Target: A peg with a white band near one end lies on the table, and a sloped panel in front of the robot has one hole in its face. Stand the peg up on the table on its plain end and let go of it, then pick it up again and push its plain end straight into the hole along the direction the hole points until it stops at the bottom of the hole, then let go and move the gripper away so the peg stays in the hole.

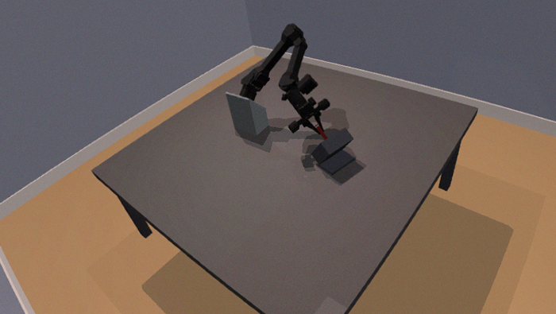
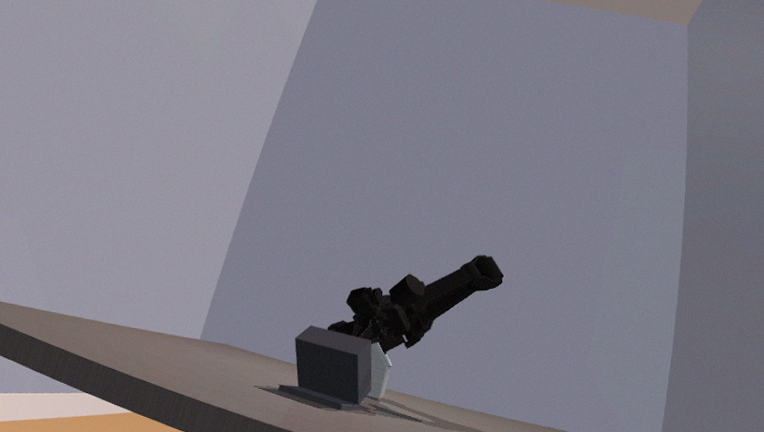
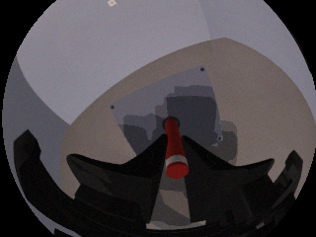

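The sloped panel lies 5 cm ahead of my gripper tip, 4 cm below it and 2 cm to the right of it. The rest, counted from my gripper tip: flat base plate: 10 cm below, 7 cm ahead, 2 cm to the right; red peg: 1 cm to the left, 1 cm behind, 1 cm above.
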